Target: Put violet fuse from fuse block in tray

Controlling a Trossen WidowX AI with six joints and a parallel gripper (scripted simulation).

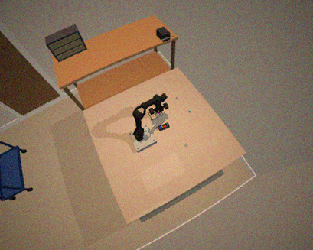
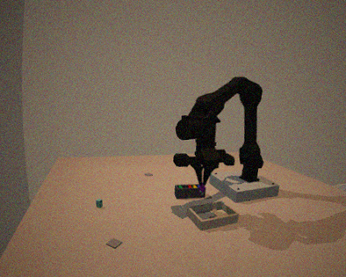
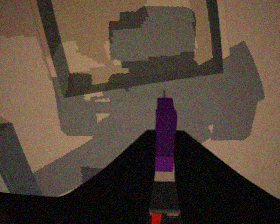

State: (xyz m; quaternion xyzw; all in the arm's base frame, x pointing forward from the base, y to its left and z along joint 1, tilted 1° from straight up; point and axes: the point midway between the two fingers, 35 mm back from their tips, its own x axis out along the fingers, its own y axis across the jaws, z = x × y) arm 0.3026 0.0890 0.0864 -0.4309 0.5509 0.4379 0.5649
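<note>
Now: gripper tip 1 cm past the square tray, 5 cm to the right of it and 9 cm above it. The rest, counted from my gripper tip: teal cube (31 cm ahead, 14 cm to the right, 8 cm below).
</note>
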